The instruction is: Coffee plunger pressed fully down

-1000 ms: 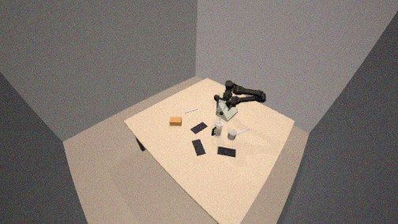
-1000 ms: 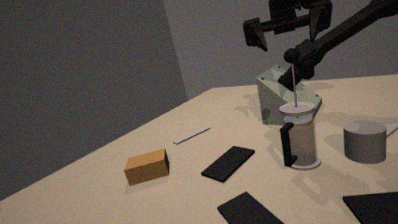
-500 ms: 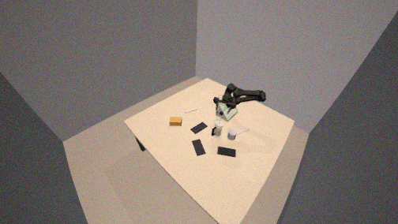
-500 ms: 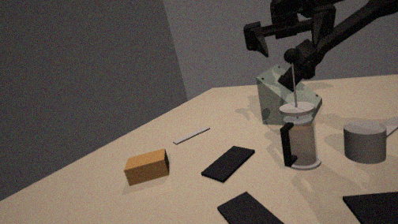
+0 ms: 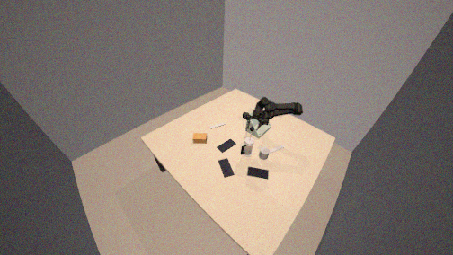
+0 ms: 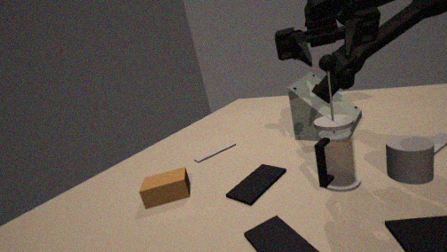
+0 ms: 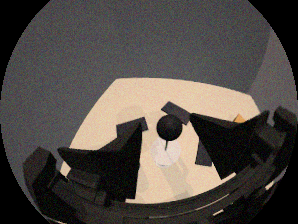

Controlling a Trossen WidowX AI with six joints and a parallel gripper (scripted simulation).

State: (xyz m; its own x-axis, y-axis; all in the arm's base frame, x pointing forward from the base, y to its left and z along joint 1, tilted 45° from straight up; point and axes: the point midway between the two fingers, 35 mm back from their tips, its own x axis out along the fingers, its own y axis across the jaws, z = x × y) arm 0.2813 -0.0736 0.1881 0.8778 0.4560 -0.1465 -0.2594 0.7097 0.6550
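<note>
My gripper tip is 1 cm short of the glass coffee press, 1 cm to the left of it and 13 cm above it. Also, from my gripper tip: orange block (13 cm ahead, 39 cm to the right, 23 cm below).
</note>
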